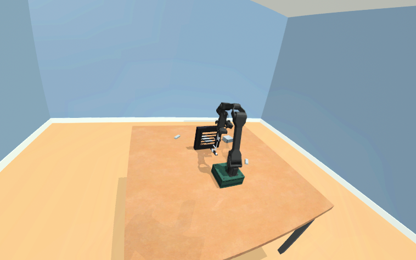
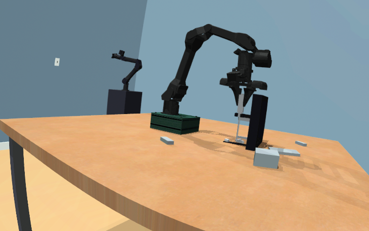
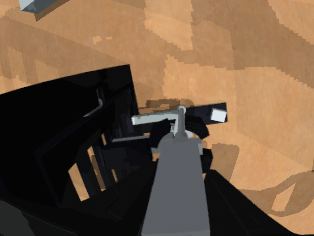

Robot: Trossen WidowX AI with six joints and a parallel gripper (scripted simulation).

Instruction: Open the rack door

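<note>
My gripper tip is now 10 mm to the right of the grey upright handle and 30 mm above it. Also, from my gripper tip: flat grey plate (200 mm ahead, 10 mm to the left, 140 mm below).
</note>
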